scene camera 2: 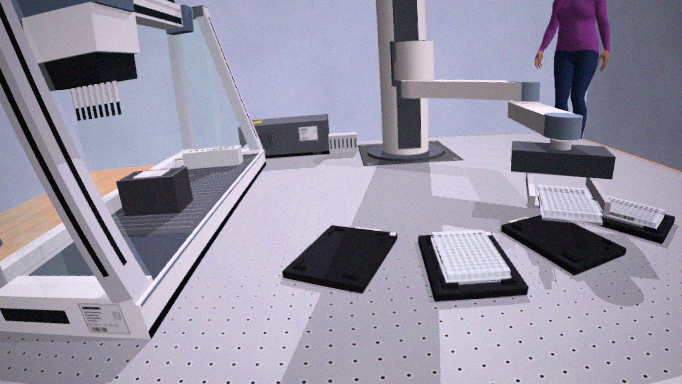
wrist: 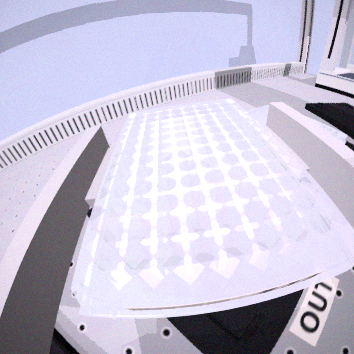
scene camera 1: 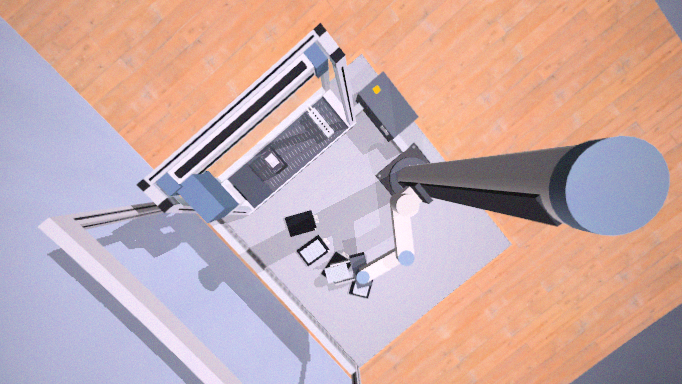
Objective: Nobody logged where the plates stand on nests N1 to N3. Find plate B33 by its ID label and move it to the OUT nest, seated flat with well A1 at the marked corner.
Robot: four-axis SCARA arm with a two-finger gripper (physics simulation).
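Seen in the pictures: gripper, fingertip midpoint: (scene camera 2: 569, 205) (wrist: 187, 125) (scene camera 1: 332, 274); arm's base, link origin: (scene camera 2: 405, 155).
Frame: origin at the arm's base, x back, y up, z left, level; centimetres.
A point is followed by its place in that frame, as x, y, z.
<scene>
My gripper (scene camera 1: 339, 272) {-71.0, 8.7, 12.0} (scene camera 2: 565, 197) {-71.0, 8.7, 12.0} (wrist: 187, 125) {-71.0, 8.7, 12.0} is shut on a clear well plate (scene camera 1: 334, 276) {-70.9, 9.0, 13.4} (scene camera 2: 571, 206) {-71.9, 8.9, 11.8} (wrist: 187, 215) {-65.6, 8.8, 15.5}, held above a bare black nest (scene camera 1: 337, 258) {-64.4, 2.4, 8.6} (scene camera 2: 563, 242) {-70.9, 2.5, 12.3} (wrist: 240, 327) {-61.8, 2.5, 15.2}. The plate is turned relative to this nest. A tag reading OUT (wrist: 313, 312) {-59.3, 1.5, 11.1} lies beside the nest in the wrist view. A second plate (scene camera 1: 313, 250) {-71.9, 3.0, -4.7} (scene camera 2: 471, 256) {-74.2, 3.9, -4.6} sits on the neighbouring nest (scene camera 2: 480, 292) {-80.5, 2.3, -5.4}. A third plate (scene camera 1: 362, 288) {-64.9, 3.1, 32.7} (scene camera 2: 636, 212) {-65.8, 3.8, 31.1} sits on the far right nest (scene camera 2: 664, 233) {-72.1, 2.5, 31.9}. Another black nest (scene camera 1: 301, 223) {-66.6, 2.5, -21.7} (scene camera 2: 340, 257) {-69.1, 2.5, -22.4} is bare. ID labels and the A1 marks cannot be read.
A framed liquid handler (scene camera 1: 248, 111) {-41.0, 52.1, -64.6} (scene camera 2: 122, 295) {-85.0, 7.5, -46.7} stands left in scene camera 2, with a dark block (scene camera 1: 279, 169) {-53.3, 13.0, -51.7} (scene camera 2: 155, 192) {-56.5, 10.5, -55.6} on its deck. A grey box (scene camera 1: 392, 107) {12.7, 12.8, -37.8} (scene camera 2: 287, 137) {3.5, 8.0, -38.5} stands near the arm's column (scene camera 1: 480, 175) {-4.3, 69.5, -6.1} (scene camera 2: 411, 125) {-7.7, 11.1, 0.6}. A person (scene camera 2: 577, 45) stands behind the bench.
</scene>
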